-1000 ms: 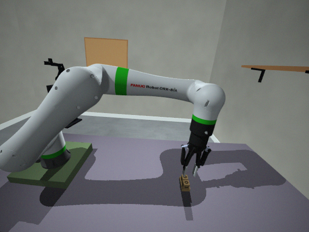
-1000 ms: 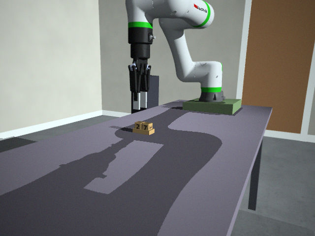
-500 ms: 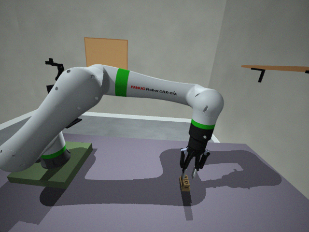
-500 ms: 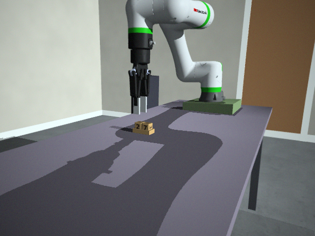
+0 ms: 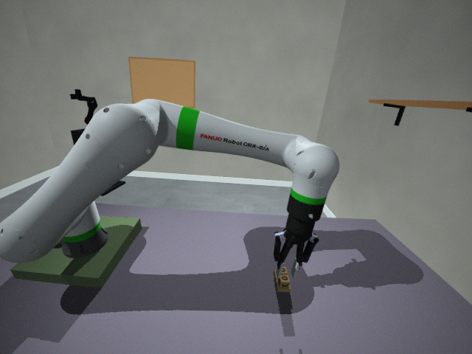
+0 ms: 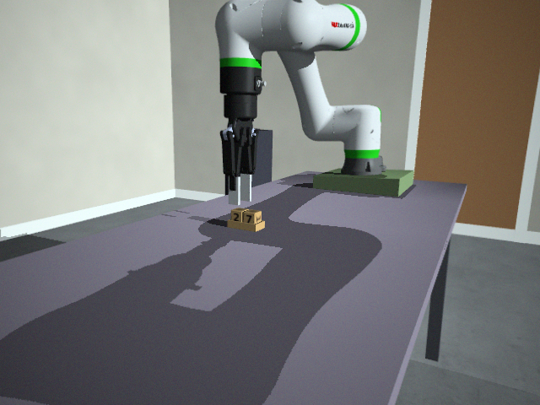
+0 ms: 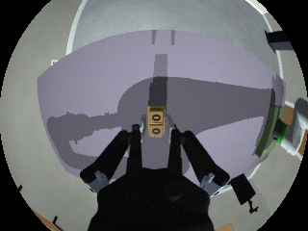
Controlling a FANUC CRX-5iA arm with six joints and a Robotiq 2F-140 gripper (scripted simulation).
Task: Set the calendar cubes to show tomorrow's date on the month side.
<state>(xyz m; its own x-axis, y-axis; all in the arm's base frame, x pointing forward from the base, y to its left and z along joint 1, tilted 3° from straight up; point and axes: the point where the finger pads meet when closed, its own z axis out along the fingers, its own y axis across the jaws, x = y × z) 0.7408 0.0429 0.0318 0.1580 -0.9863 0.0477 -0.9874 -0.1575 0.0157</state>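
My gripper is now 20 mm to the right of the wooden calendar tray and 80 mm above it.
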